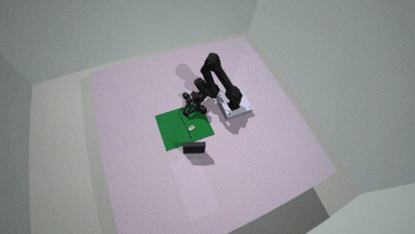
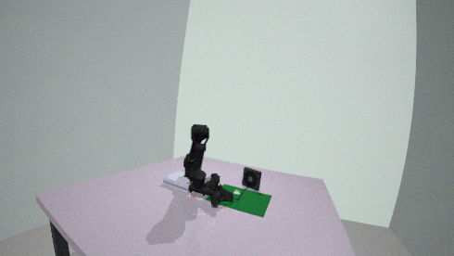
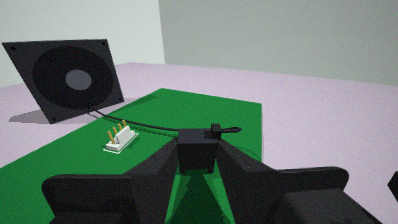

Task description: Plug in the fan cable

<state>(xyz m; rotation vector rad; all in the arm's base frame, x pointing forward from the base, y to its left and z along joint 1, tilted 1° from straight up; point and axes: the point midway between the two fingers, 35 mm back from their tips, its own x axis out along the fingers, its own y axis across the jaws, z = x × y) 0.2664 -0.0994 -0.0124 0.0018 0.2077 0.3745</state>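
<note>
Right now the black fan plug is 1 cm below my gripper tip. Round my gripper tip: white four-pin fan header (10 cm to the left, 3 cm below); then green board (4 cm ahead, 6 cm to the left, 5 cm below); then black fan (5 cm ahead, 23 cm to the left, 2 cm above).
</note>
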